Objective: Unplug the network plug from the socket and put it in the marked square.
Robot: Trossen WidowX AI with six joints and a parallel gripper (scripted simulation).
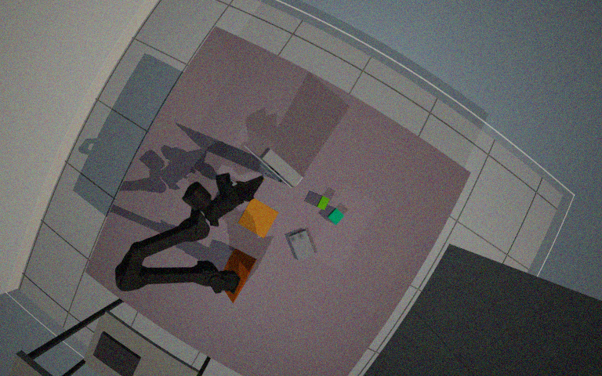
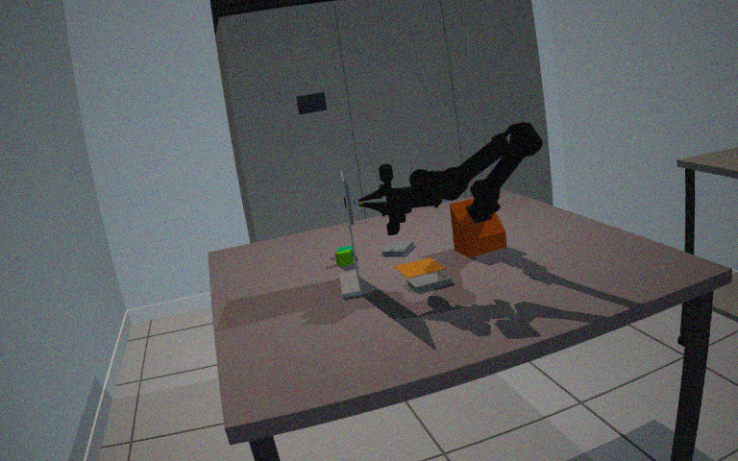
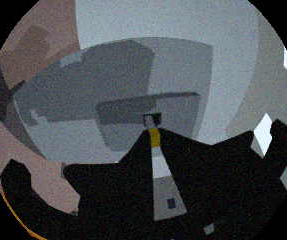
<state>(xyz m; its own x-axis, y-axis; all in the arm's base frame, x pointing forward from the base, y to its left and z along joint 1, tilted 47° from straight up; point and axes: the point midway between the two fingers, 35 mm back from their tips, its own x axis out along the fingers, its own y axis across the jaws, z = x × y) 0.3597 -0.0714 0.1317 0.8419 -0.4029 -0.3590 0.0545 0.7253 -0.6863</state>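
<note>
Right now the orange marked square is 230 mm below my gripper tip, 160 mm behind it and 10 mm to the right of it. The rest, counted from my gripper tip: grey network plug 10 mm ahead; then upright panel 90 mm below, 40 mm ahead, 20 mm to the right.
</note>
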